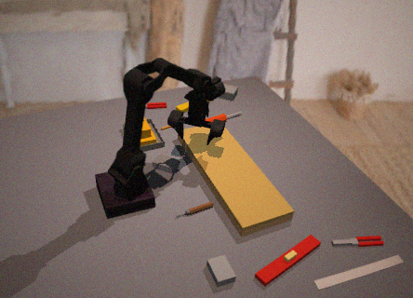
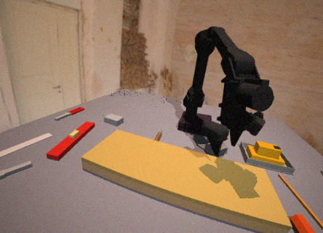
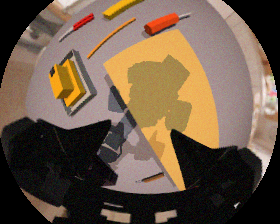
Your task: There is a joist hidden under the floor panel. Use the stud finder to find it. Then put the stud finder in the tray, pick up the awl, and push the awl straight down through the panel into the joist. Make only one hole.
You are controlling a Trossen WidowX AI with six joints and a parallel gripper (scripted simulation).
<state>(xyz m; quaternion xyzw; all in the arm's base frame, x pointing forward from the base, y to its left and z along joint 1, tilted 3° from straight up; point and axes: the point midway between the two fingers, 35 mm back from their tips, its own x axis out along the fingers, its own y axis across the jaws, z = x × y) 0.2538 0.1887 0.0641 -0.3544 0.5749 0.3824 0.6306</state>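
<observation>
Right now the awl is 60 mm behind my gripper tip, 260 mm to the right of it and 70 mm below it. From my gripper tip the other things lie so: yellow stud finder (170 mm behind, 170 mm to the left, 30 mm below); pencil (10 mm behind, 230 mm to the left, 80 mm below); grey tray (170 mm behind, 160 mm to the left, 70 mm below).
</observation>
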